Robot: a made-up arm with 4 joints.
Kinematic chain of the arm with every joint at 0, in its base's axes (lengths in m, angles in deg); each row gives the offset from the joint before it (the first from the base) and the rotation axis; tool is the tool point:
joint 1: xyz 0 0 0.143 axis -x
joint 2: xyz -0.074 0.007 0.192 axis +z
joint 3: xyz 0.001 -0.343 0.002 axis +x
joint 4: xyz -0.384 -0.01 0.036 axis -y
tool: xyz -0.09 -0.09 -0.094
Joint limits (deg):
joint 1: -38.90..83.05
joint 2: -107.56..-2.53
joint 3: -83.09..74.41
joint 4: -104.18..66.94
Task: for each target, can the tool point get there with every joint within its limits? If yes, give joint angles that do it. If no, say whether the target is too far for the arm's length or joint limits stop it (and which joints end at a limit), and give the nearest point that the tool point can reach.
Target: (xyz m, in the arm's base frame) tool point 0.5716 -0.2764 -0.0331
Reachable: no: joint limits stop it (at a limit: joint 1, joint 2, joint 3) | nearest point -0.2271 0.1263 -0.2943 | short by 0.932 m
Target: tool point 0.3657 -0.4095 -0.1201
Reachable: no: joint limits stop it (at a limit: joint 1, joint 2, joint 4) | nearest point -0.4244 -0.3789 -0.0377 | short by 0.795 m
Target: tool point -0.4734 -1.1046 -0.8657
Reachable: no: too far | nearest point -0.5484 -0.4751 -0.0449 | short by 1.037 m
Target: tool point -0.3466 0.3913 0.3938
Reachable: yes | joints -24.91 -96.16 58.64 26.46
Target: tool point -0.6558 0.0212 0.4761
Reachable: yes | joints 19.67 -21.79 -64.91 -68.57
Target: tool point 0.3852 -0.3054 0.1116
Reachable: no: joint limits stop it (at a limit: joint 2, joint 3, joint 4) | nearest point -0.4182 -0.2763 0.1146 | short by 0.804 m
